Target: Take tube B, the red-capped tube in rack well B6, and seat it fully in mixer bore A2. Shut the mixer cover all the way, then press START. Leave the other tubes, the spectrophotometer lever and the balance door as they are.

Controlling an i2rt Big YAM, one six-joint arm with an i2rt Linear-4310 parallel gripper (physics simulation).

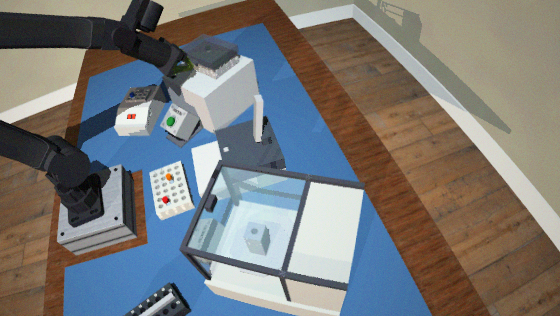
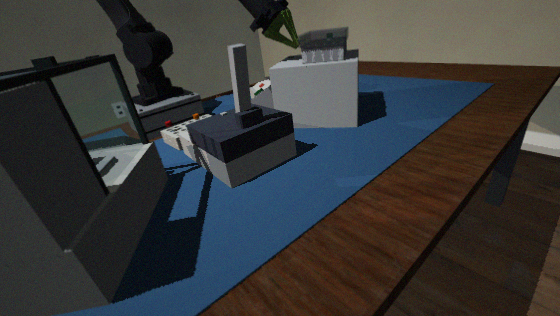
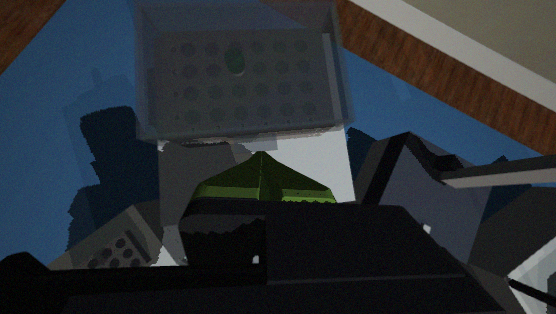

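Pixels of known places: gripper, fingertip midpoint: (image 1: 192,67) (image 2: 298,46) (image 3: 260,158); arm's base at its link origin: (image 1: 86,201) (image 2: 159,97).
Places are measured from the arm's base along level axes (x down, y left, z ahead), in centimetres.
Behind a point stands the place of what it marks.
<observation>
The red-capped tube (image 1: 165,199) @[x 2.0, y -7.4, z 18.5 cm] (image 2: 168,123) @[x 2.1, y -7.4, z 19.0 cm] stands in the white rack (image 1: 176,212) @[x 6.3, y -8.7, z 19.3 cm]. The mixer (image 1: 222,100) @[x -1.5, y 12.3, z 39.8 cm] (image 2: 315,95) @[x 0.0, y 14.3, z 43.9 cm] (image 3: 320,162) @[x -6.2, y 14.6, z 37.7 cm] is a tall white box whose smoky see-through cover (image 1: 212,49) @[x -11.7, y 20.8, z 42.1 cm] (image 2: 320,39) @[x -10.6, y 16.9, z 44.1 cm] (image 3: 144,75) @[x -11.7, y 28.3, z 37.7 cm] lies over its bore block; whether it is fully shut is unclear. A green cap (image 3: 235,60) @[x -11.7, y 23.7, z 40.9 cm] shows dimly through the cover. Bore A2 shows as a dim dark circle, its contents unclear. My gripper (image 1: 190,64) @[x -9.1, y 20.1, z 35.7 cm] (image 2: 297,46) @[x -9.1, y 20.1, z 35.7 cm] (image 3: 260,158) @[x -9.1, y 20.1, z 35.7 cm] is shut and empty, fingertips near the cover's edge. The green START button (image 1: 170,121) @[x 0.4, y 14.8, z 25.3 cm] is on a small control box beside the mixer.
An orange-capped tube (image 1: 169,177) @[x 2.0, y -1.8, z 20.8 cm] (image 2: 195,116) @[x 2.2, y -1.7, z 21.1 cm] shares the rack. The spectrophotometer (image 1: 245,145) @[x -0.7, y -4.3, z 39.7 cm] (image 2: 260,145) @[x 2.5, y -5.3, z 46.7 cm] has an upright lever (image 1: 257,119) @[x -8.1, y -5.5, z 43.3 cm] (image 2: 239,77) @[x -8.2, y -5.1, z 44.5 cm]. The glass-walled balance (image 1: 325,232) @[x -13.0, y -36.1, z 41.7 cm] stands near the rack. A small device (image 1: 135,125) @[x 3.6, y 23.2, z 14.9 cm] holds a blue-capped tube (image 1: 132,95) @[x -1.0, y 31.2, z 16.9 cm]. A black rack (image 1: 180,300) @[x 3.8, y -29.7, z 15.0 cm] lies at the bottom edge.
</observation>
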